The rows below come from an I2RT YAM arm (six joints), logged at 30 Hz.
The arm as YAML. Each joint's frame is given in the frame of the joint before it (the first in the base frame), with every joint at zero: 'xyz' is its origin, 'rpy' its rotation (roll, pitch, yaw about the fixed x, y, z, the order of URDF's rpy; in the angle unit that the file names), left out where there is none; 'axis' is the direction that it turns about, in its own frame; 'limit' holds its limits. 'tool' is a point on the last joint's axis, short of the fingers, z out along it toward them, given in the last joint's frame.
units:
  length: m
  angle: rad
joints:
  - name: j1
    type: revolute
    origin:
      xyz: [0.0, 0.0, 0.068]
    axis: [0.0, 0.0, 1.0]
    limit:
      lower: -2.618
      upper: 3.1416
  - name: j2
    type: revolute
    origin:
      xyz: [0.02, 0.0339, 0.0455]
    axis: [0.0, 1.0, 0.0]
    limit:
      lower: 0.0
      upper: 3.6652
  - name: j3
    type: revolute
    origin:
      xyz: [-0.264, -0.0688, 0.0]
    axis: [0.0, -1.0, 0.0]
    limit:
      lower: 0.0
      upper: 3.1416
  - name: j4
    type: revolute
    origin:
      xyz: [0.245, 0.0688, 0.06]
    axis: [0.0, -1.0, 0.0]
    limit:
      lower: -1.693
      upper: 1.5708
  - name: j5
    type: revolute
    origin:
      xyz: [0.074, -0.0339, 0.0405]
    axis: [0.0, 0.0, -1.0]
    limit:
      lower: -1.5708
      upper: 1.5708
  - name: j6
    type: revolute
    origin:
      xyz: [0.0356, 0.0, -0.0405]
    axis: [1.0, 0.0, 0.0]
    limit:
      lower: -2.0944
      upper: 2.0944
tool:
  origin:
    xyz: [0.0, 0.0, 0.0]
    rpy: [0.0, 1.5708, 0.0]
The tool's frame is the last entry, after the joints.
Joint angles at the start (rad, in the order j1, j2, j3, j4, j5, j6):
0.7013, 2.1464, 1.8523, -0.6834, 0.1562, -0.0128
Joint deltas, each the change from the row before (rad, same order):
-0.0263, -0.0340, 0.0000, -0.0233, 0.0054, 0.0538
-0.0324, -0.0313, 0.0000, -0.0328, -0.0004, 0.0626
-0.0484, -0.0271, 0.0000, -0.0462, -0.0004, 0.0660
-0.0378, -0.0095, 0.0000, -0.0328, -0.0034, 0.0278
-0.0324, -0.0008, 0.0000, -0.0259, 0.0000, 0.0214
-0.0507, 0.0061, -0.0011, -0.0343, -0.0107, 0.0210
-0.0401, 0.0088, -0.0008, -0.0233, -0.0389, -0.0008
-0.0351, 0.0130, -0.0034, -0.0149, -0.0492, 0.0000
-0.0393, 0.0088, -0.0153, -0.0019, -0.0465, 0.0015
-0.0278, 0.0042, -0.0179, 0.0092, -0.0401, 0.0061
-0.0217, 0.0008, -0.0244, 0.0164, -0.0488, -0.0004
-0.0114, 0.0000, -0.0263, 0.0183, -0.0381, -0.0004
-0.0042, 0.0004, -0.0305, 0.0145, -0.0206, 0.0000
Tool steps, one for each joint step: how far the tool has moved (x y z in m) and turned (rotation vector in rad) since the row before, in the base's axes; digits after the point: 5 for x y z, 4 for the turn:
0.00301, -0.01389, 0.01401, 0.0319, 0.0013, -0.0732
0.00337, -0.01649, 0.01195, 0.0332, 0.0149, -0.0831
0.00597, -0.02299, 0.00908, 0.0250, 0.0282, -0.1022
0.00532, -0.01679, 0.00216, 0.0046, 0.0255, -0.0590
0.00515, -0.01388, -0.00113, -0.0017, 0.0243, -0.0504
0.00830, -0.02083, -0.00483, -0.0012, 0.0430, -0.0635
0.00618, -0.01531, -0.00531, 0.0163, 0.0446, -0.0215
0.00558, -0.01268, -0.00737, 0.0280, 0.0466, -0.0139
0.00530, -0.01490, -0.00841, 0.0305, 0.0400, -0.0219
0.00327, -0.01042, -0.00665, 0.0326, 0.0255, -0.0179
0.00155, -0.00779, -0.00673, 0.0400, 0.0225, -0.0030
-0.00012, -0.00390, -0.00682, 0.0313, 0.0181, 0.0030
-0.00193, -0.00176, -0.00836, 0.0136, 0.0213, 0.0032

